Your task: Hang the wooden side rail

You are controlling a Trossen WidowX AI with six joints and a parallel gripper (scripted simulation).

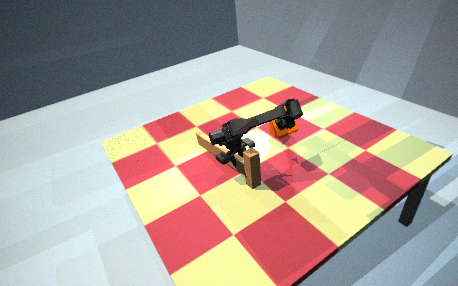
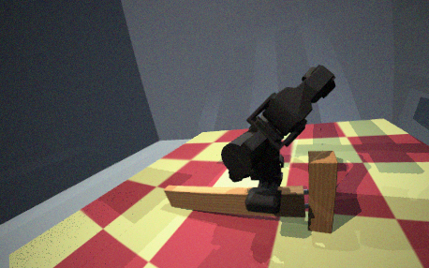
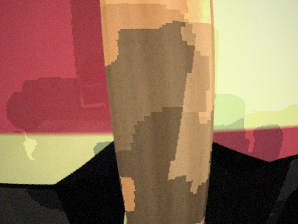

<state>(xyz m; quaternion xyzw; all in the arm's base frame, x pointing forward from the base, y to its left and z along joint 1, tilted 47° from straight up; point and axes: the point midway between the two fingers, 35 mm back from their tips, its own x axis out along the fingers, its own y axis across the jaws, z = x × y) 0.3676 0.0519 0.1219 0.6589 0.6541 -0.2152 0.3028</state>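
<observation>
Now: the wooden headboard post 10 mm behind my gripper tip, 110 mm to the left of it and 40 mm above it.
</observation>
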